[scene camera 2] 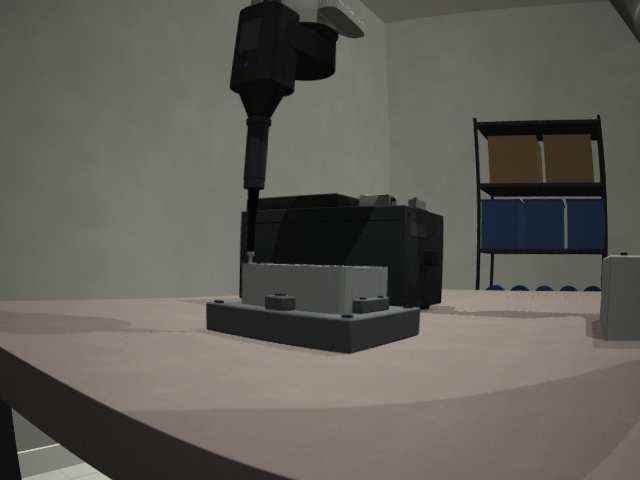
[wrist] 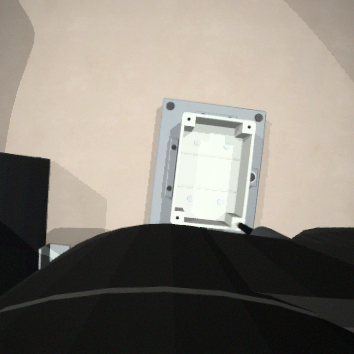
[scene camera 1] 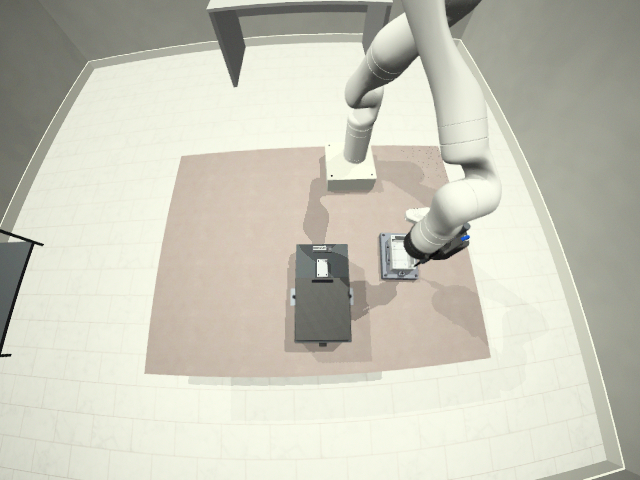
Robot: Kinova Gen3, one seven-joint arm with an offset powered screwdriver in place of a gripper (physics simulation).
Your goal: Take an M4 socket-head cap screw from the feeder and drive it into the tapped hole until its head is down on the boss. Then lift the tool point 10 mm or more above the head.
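Note:
My screwdriver [scene camera 1: 416, 265] [scene camera 2: 251, 252] [wrist: 242, 226] points down at one corner of the white open housing [scene camera 2: 294, 284] [wrist: 180, 165]. A small pale screw [scene camera 2: 250, 257] is at the bit's tip, upright, with part of its shank showing above the housing rim. The bit and the screw head look in contact. The tapped hole under the screw is hidden, so thread engagement cannot be told. The other corner bosses show small dark holes in the wrist view. The housing sits on a grey fixture plate [scene camera 1: 384, 266] [scene camera 2: 351, 333] [wrist: 159, 190]. The dark feeder [scene camera 1: 323, 310] [scene camera 2: 336, 242] stands beside it.
A small white plate [scene camera 1: 322, 267] lies on the feeder's top. Low clamp blocks [scene camera 2: 280, 302] flank the housing. The arm's pale base block [scene camera 1: 351, 183] [scene camera 2: 620, 299] stands on the brown table top [scene camera 1: 217, 258]. A shelf rack [scene camera 2: 476, 206] stands in the background.

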